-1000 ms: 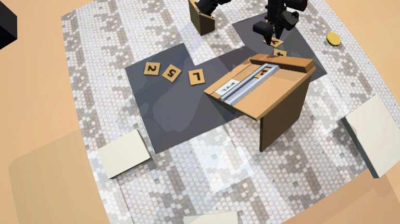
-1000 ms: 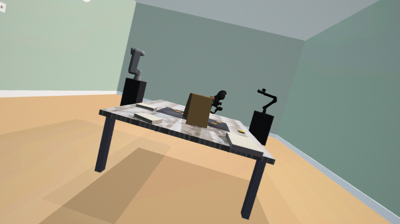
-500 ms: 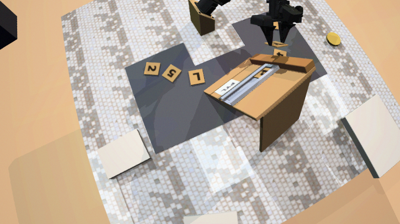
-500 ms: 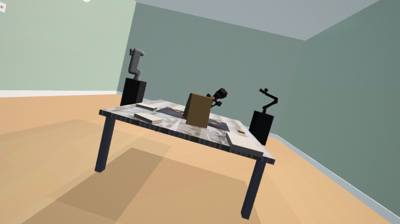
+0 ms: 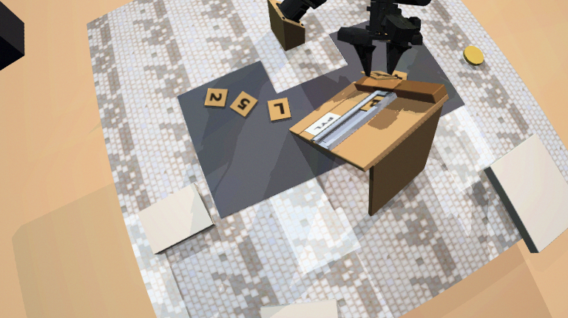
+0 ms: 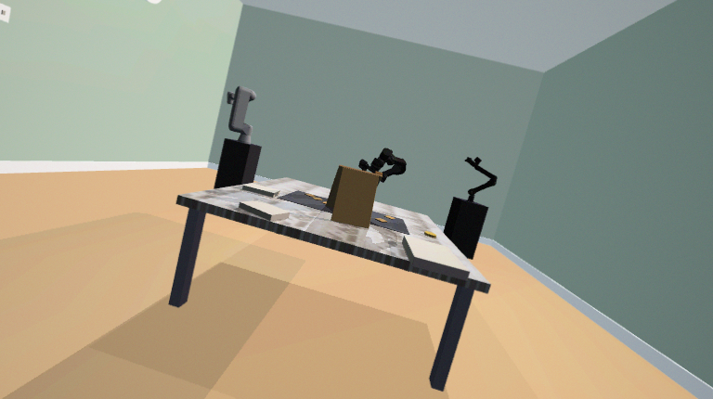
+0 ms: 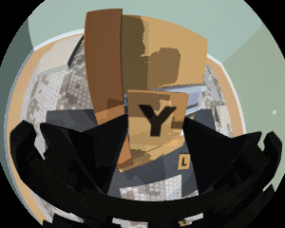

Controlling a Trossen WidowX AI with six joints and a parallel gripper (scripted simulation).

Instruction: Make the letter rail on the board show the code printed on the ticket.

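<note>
The P tile lies 30 mm ahead of my gripper tip, 20 mm to the right of it and 60 mm below it. Round my gripper tip: white ticket 130 mm to the right, 140 mm below; Y tile right at my gripper tip; dark mat 130 mm behind, 60 mm to the right, 220 mm below.
</note>
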